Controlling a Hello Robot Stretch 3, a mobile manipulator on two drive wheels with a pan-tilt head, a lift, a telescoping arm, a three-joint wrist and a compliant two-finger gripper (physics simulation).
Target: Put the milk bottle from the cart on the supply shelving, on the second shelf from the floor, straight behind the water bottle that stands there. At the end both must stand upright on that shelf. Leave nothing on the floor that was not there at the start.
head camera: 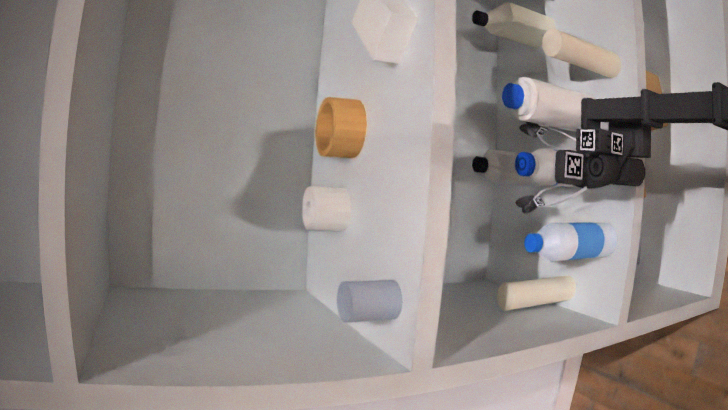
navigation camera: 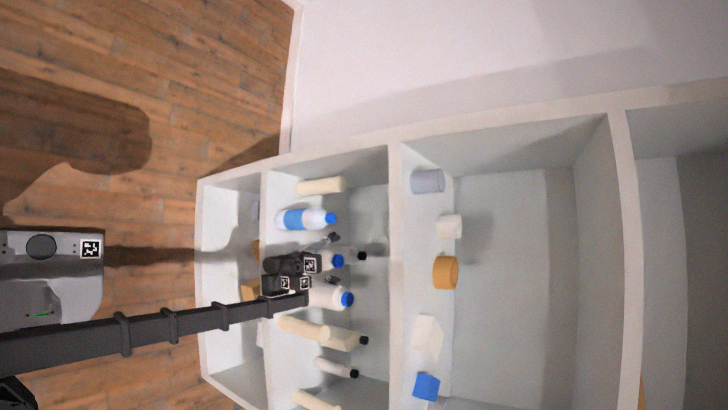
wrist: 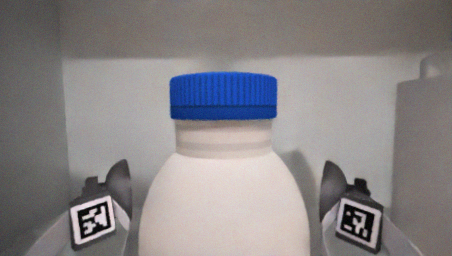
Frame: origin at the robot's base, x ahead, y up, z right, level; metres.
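Seen in the pictures: robot's base, origin of its link: (navigation camera: 42, 245).
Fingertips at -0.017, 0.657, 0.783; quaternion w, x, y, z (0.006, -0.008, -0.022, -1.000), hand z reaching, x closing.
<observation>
Offsets run from my fingertips to a thing's middle, as dx, dy, dz. "pt": to the spot under its first point.
The milk bottle {-0.001, -0.029, -0.076} (head camera: 544, 166) (navigation camera: 327, 260) (wrist: 223, 210), white with a blue ribbed cap, looks upright in the second shelf bay. My gripper (head camera: 529, 166) (navigation camera: 333, 258) (wrist: 225, 180) is open, with one finger on each side of the bottle and a gap beside each in the wrist view. The bottle's base is hidden by the wrist, so its contact with the second shelf {pt +0.204, -0.133, -0.213} (head camera: 627, 285) (navigation camera: 263, 224) cannot be seen. The water bottle {+0.126, -0.015, -0.145} (head camera: 588, 240) (navigation camera: 295, 219), with a blue cap and blue label, stands upright beside the gripper, towards the unit's side wall.
A larger white bottle {-0.117, -0.013, -0.075} (head camera: 552, 101) (navigation camera: 326, 296) with a blue cap stands close to the arm (head camera: 677, 107) (navigation camera: 188, 323). A translucent bottle {+0.005, -0.035, +0.080} (head camera: 499, 165) with a black cap is behind the milk bottle. A cream cylinder {+0.239, -0.034, -0.054} (head camera: 537, 293) (navigation camera: 320, 185) stands near the side wall.
</observation>
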